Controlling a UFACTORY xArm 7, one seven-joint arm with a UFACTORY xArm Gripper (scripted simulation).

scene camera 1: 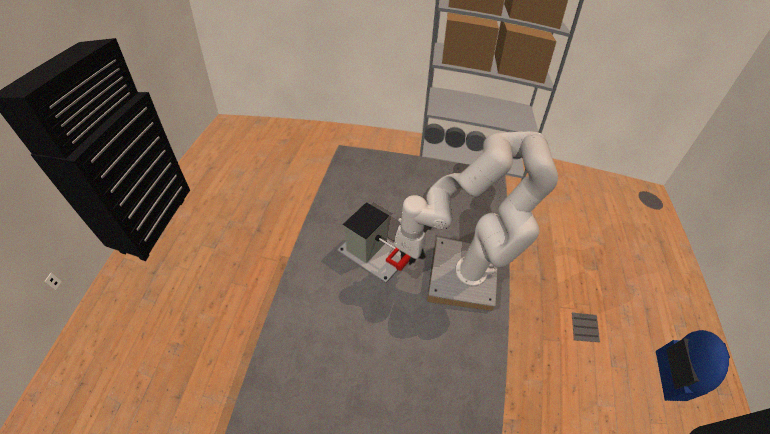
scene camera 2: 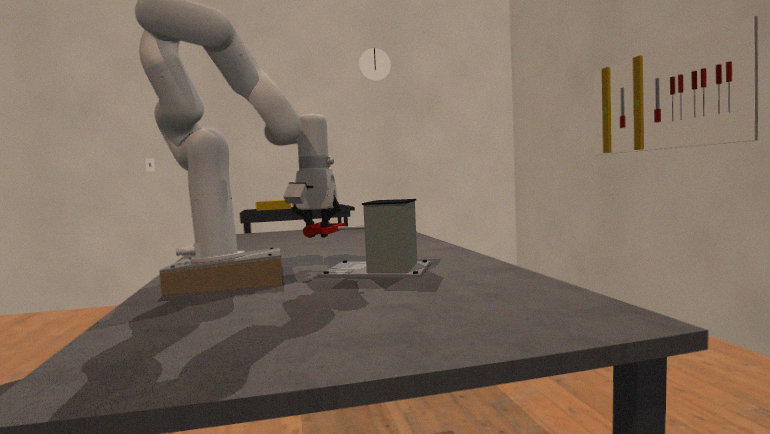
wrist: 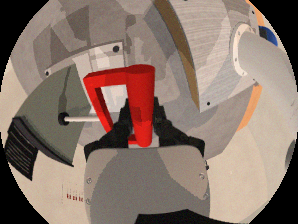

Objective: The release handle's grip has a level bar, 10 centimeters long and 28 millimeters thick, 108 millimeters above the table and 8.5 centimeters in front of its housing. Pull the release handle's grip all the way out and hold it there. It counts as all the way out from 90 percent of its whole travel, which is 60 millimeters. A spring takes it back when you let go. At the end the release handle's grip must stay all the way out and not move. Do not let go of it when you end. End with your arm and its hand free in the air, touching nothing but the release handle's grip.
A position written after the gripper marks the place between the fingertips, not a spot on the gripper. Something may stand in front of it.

Observation:
In view: the gripper (scene camera 2: 318, 237) and a baseplate (scene camera 1: 377, 265).
The gripper also shows in the wrist view (wrist: 142, 105). The baseplate shows as well in the wrist view (wrist: 109, 56).

